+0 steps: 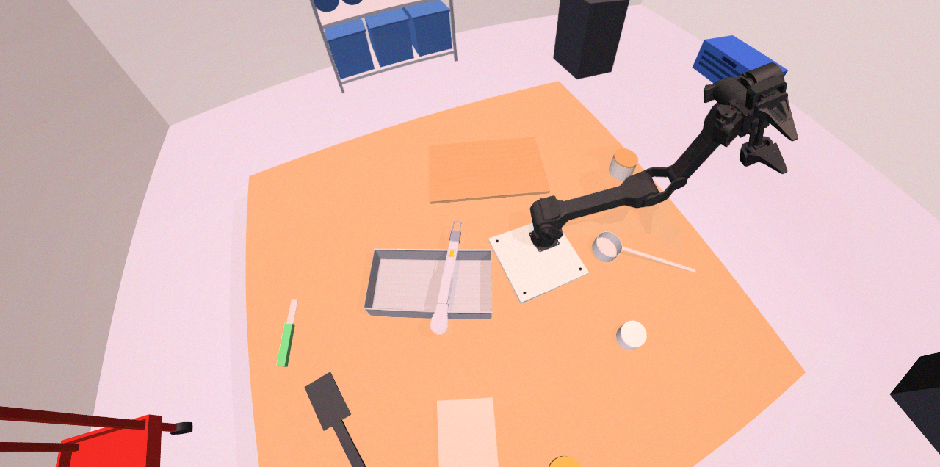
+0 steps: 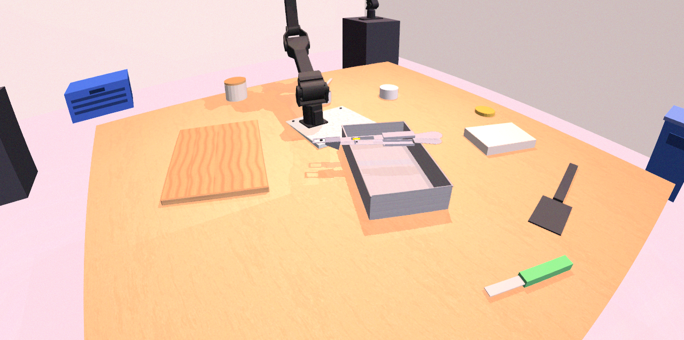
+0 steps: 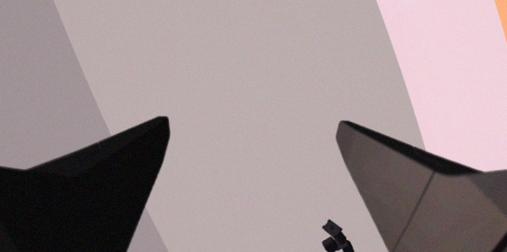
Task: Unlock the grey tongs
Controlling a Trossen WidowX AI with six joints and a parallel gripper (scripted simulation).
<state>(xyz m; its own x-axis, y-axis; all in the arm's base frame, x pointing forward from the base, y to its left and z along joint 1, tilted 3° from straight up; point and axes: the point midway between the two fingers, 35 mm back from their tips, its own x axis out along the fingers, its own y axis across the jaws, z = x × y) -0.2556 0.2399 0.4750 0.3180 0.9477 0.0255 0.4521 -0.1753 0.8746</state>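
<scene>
Right now the yellow lock piece is 520 mm ahead of my gripper tip, 290 mm to the right of it and 410 mm below it. Round my gripper tip: grey roasting tin: 590 mm ahead, 250 mm to the right, 450 mm below; wooden board: 310 mm ahead, 560 mm to the right, 470 mm below; white puck: 200 mm ahead, 70 mm to the left, 460 mm below.
</scene>
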